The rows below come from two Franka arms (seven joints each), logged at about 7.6 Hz.
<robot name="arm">
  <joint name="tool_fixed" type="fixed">
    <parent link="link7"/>
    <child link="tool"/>
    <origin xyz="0 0 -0.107" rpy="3.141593 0 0"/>
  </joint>
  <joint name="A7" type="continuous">
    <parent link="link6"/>
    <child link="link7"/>
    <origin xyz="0.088 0 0" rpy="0 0 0"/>
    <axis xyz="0 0 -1"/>
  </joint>
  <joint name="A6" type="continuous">
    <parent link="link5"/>
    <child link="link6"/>
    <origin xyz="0 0 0" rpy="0 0 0"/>
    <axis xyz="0 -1 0"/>
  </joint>
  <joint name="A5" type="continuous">
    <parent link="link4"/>
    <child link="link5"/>
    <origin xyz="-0.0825 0 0.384" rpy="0 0 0"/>
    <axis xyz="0 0 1"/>
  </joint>
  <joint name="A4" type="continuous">
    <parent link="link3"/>
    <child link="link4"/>
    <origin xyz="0.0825 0 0" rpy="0 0 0"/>
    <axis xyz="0 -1 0"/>
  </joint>
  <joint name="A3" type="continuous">
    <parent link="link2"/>
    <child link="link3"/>
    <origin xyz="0 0 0.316" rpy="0 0 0"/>
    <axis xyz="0 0 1"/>
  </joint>
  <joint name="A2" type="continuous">
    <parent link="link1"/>
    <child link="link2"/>
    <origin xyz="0 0 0" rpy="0 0 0"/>
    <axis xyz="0 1 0"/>
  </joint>
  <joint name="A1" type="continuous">
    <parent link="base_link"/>
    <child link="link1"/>
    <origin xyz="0 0 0.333" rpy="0 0 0"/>
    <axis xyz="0 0 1"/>
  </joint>
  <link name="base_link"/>
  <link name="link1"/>
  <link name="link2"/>
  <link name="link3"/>
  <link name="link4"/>
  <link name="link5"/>
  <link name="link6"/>
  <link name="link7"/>
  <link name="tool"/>
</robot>
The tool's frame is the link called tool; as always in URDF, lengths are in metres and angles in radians. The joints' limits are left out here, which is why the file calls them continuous.
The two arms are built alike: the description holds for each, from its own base.
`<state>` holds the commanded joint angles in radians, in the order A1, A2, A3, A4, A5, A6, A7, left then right.
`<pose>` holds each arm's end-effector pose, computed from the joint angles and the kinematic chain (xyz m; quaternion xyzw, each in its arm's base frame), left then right.
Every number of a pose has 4 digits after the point. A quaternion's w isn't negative.
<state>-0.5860 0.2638 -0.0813 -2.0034 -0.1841 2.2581 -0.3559 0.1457 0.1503 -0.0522 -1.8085 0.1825 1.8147 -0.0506</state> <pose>0.4668 -0.3720 0.3267 0.9921 -0.0950 -0.0439 0.0687 0.5837 0.0710 0.4469 -0.9931 -0.0433 0.0733 0.0812</pose>
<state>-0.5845 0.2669 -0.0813 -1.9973 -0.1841 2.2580 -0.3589 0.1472 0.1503 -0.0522 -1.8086 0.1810 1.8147 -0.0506</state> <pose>0.4687 -0.3724 0.3275 0.9923 -0.0929 -0.0428 0.0695 0.5836 0.0718 0.4468 -0.9931 -0.0443 0.0734 0.0804</pose>
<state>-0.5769 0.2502 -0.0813 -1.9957 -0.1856 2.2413 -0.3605 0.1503 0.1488 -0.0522 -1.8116 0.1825 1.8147 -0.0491</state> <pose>0.4702 -0.3684 0.3367 0.9926 -0.0892 -0.0423 0.0709 0.5826 0.0736 0.4464 -0.9929 -0.0448 0.0743 0.0809</pose>
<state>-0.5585 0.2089 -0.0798 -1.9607 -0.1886 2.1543 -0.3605 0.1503 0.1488 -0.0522 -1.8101 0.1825 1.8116 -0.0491</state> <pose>0.4756 -0.3604 0.3695 0.9926 -0.0850 -0.0481 0.0722 0.5825 0.0737 0.4468 -0.9929 -0.0450 0.0751 0.0810</pose>
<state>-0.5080 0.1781 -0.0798 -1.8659 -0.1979 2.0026 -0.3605 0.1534 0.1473 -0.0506 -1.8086 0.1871 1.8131 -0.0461</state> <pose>0.4943 -0.3413 0.4188 0.9928 -0.0694 -0.0621 0.0759 0.5824 0.0767 0.4486 -0.9928 -0.0452 0.0732 0.0831</pose>
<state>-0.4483 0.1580 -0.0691 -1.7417 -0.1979 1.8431 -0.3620 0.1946 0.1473 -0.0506 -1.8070 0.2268 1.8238 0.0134</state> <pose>0.5178 -0.3103 0.4762 0.9935 -0.0478 -0.0679 0.0783 0.5801 0.1039 0.4507 -0.9921 -0.0294 0.0725 0.0984</pose>
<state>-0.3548 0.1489 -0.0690 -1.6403 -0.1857 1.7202 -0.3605 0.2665 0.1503 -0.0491 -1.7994 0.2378 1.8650 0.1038</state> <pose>0.5426 -0.2610 0.5197 0.9947 -0.0143 -0.0684 0.0759 0.5774 0.1473 0.4556 -0.9931 -0.0174 0.0586 0.1002</pose>
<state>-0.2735 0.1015 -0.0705 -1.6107 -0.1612 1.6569 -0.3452 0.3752 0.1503 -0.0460 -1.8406 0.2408 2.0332 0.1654</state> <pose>0.5488 -0.2116 0.5564 0.9961 0.0098 -0.0541 0.0694 0.5690 0.2098 0.4501 -0.9938 -0.0304 0.0052 0.1072</pose>
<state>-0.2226 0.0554 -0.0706 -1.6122 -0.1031 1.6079 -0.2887 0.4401 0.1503 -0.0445 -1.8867 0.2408 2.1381 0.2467</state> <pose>0.5443 -0.1744 0.5776 0.9981 0.0012 -0.0438 0.0426 0.5566 0.2446 0.4377 -0.9935 -0.0150 -0.0159 0.1119</pose>
